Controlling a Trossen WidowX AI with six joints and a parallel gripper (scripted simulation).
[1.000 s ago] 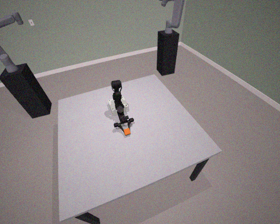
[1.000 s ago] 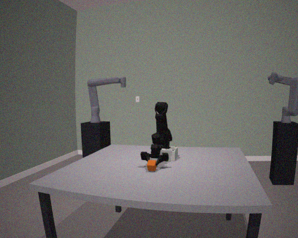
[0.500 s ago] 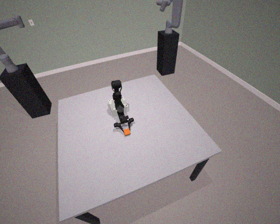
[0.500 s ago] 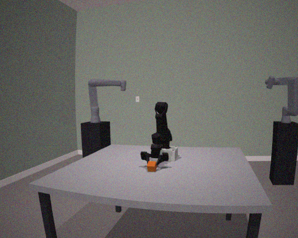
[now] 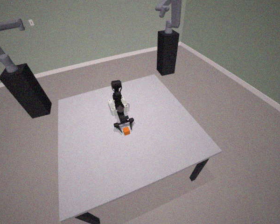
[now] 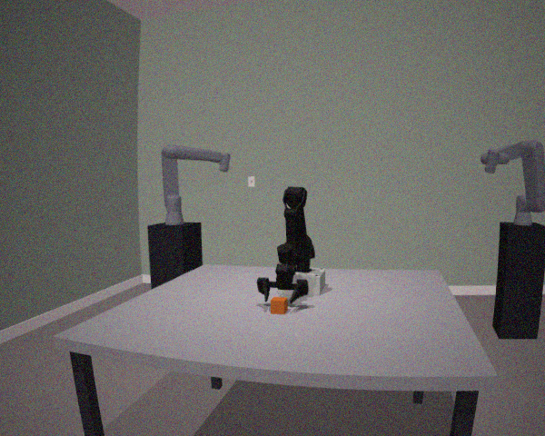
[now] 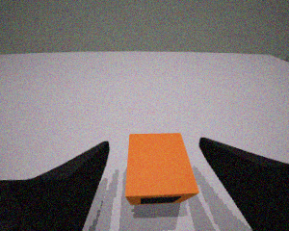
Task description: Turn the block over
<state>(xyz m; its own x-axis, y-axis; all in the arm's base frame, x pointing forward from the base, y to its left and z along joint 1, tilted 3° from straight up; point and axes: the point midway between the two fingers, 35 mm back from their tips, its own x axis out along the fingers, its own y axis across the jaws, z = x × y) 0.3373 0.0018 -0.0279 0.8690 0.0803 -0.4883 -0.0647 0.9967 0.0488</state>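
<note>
Right now my gripper tip is 3 cm past the orange block and 2 cm above it.
</note>
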